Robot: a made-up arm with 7 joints. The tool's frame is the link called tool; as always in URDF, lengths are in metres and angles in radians. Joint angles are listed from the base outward. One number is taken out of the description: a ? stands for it. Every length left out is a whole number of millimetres.
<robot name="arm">
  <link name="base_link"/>
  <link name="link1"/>
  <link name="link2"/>
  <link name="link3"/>
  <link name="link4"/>
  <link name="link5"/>
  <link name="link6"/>
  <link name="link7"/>
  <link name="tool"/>
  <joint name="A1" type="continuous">
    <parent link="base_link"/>
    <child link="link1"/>
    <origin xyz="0 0 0.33" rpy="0 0 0"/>
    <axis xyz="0 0 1"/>
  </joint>
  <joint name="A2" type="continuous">
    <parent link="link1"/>
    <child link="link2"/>
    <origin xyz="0.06 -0.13 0" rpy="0 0 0"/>
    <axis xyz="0 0 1"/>
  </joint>
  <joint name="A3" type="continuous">
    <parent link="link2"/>
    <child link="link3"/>
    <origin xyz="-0.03 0.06 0" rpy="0 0 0"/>
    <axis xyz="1 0 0"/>
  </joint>
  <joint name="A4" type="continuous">
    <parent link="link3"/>
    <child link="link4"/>
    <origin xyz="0 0.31 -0.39" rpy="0 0 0"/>
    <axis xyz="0 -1 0"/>
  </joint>
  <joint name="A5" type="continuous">
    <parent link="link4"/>
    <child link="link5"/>
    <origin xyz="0.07 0 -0.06" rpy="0 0 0"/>
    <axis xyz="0 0 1"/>
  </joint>
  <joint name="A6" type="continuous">
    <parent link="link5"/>
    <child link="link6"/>
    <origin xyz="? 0.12 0" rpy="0 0 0"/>
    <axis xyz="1 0 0"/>
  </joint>
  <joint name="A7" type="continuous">
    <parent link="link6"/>
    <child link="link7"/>
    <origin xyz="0 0.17 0.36" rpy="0 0 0"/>
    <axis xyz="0 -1 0"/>
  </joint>
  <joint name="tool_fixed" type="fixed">
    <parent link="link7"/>
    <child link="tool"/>
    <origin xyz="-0.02 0 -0.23" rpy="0 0 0"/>
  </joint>
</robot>
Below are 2 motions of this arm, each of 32 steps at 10 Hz.
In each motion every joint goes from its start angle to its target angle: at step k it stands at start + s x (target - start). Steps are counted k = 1, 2, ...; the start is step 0. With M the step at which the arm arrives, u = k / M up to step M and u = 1 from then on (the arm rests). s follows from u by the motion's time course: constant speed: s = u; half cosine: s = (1 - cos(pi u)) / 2; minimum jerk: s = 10 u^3 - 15 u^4 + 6 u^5.
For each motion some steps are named. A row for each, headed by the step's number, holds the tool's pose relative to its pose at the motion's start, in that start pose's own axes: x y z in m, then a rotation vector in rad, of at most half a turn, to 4 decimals.
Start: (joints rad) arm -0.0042 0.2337 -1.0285 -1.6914 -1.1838 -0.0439 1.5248
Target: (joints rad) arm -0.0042 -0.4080 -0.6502 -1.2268 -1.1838 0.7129 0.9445
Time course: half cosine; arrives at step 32
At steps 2, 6, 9, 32:
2: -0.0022 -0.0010 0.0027 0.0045 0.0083 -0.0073
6: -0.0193 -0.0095 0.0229 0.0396 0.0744 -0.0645
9: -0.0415 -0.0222 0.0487 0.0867 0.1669 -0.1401
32: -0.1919 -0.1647 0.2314 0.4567 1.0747 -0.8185

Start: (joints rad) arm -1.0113 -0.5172 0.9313 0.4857 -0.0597 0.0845 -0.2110
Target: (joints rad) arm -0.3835 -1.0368 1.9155 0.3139 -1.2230 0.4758 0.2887
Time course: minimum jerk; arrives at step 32
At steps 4, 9, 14, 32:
4: 0.0089 0.0008 0.0089 0.0252 -0.0051 -0.0207
9: 0.0737 -0.0057 0.0718 0.2099 -0.0397 -0.1878
14: 0.1765 -0.0716 0.1574 0.5228 -0.0797 -0.5614
32: 0.1826 -0.2970 0.1186 0.8455 0.0743 -1.6686

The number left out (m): 0.22
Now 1 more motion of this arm.
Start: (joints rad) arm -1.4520 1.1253 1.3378 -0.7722 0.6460 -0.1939 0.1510
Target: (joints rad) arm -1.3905 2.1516 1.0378 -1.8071 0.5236 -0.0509 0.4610
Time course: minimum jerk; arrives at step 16
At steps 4, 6, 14, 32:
4: -0.0337 0.0189 -0.0664 0.1124 0.1659 0.0017
6: -0.1153 0.0592 -0.1742 0.2844 0.4471 -0.0106
14: -0.7897 0.2753 -0.3502 0.6895 1.6957 -0.2093
32: -0.8090 0.2789 -0.3454 0.6909 1.7254 -0.2153

